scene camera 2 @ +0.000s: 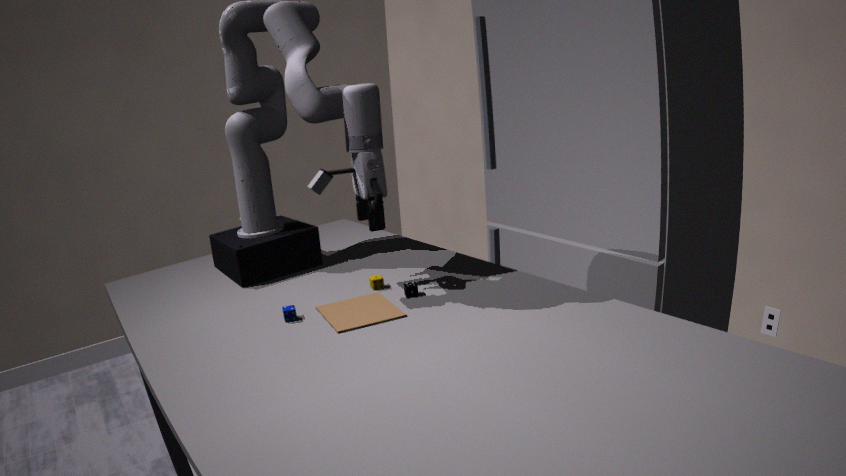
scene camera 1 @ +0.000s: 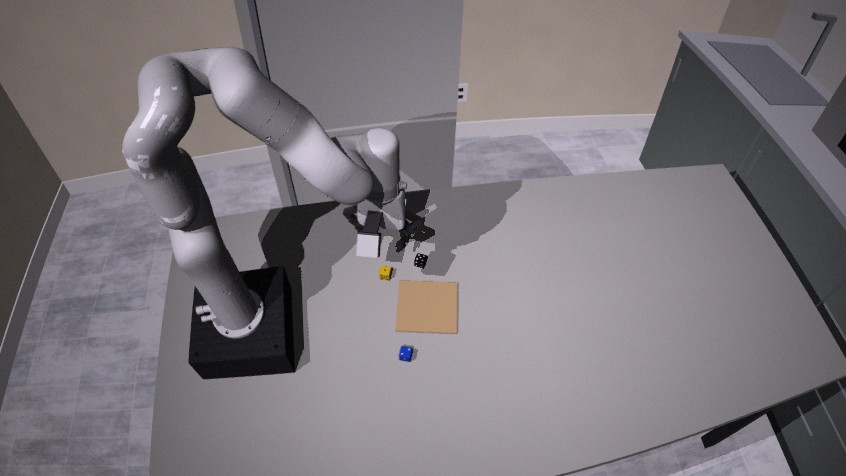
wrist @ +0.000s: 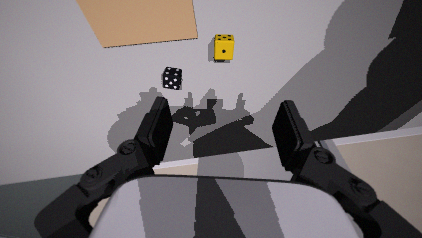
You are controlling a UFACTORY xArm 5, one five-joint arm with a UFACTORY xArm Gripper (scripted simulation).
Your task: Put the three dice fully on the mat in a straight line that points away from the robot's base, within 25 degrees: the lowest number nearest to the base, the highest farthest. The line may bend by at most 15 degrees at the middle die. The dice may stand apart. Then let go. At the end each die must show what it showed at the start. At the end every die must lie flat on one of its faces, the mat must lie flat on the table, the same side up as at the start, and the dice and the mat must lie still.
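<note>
There is a tan mat here, and I can see my gripper too, which is also visible in the wrist view.
</note>
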